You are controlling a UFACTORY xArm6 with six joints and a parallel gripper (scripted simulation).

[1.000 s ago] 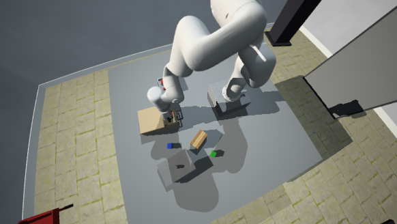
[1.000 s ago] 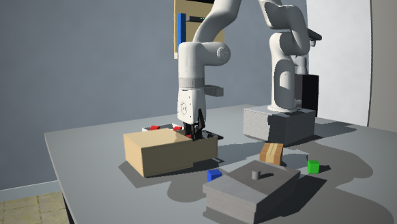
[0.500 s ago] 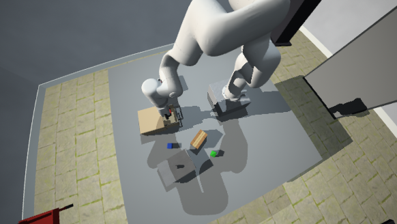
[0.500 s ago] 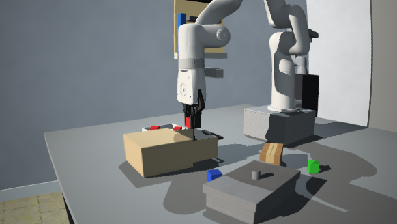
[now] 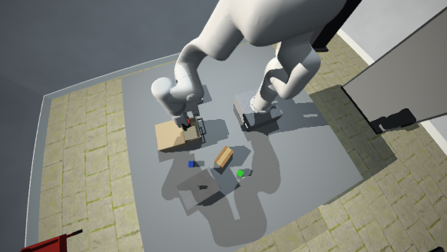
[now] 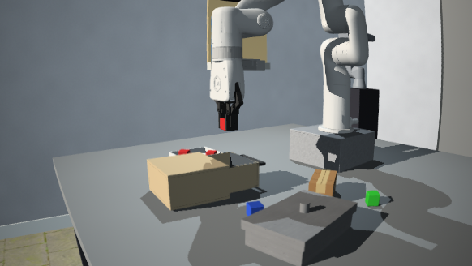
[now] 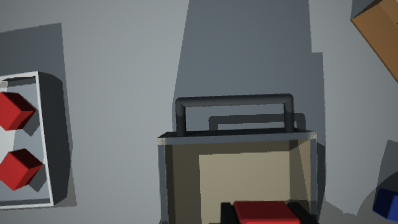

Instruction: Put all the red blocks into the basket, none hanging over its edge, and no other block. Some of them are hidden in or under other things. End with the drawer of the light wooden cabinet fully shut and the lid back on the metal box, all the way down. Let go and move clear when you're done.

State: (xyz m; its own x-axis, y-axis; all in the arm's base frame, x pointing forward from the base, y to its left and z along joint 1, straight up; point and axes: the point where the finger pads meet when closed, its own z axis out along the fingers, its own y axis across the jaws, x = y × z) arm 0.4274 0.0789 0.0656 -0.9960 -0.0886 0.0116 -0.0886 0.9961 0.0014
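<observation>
My hand is 27 cm to the left of the white basket and 16 cm above it. The rest, counted from my hand: blue block 2 cm ahead, 19 cm to the left, 16 cm below; drawer 1 cm ahead, 13 cm below; light wooden cabinet 7 cm ahead, 1 cm to the left, 13 cm below.
</observation>
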